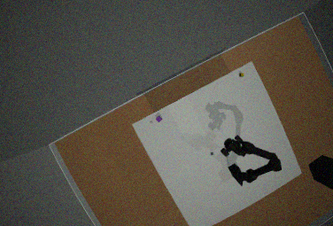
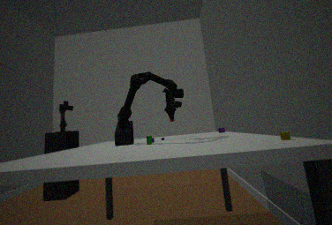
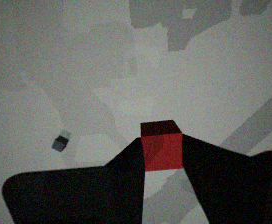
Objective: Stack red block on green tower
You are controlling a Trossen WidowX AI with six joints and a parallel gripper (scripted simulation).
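My gripper tip is 160 mm past the blue block, 20 mm to the right of it and 120 mm above it. Also, from my gripper tip: purple block 440 mm ahead, 420 mm to the left, 120 mm below; then dark block 90 mm behind, 140 mm to the left, 130 mm below; then red block right at my gripper tip.
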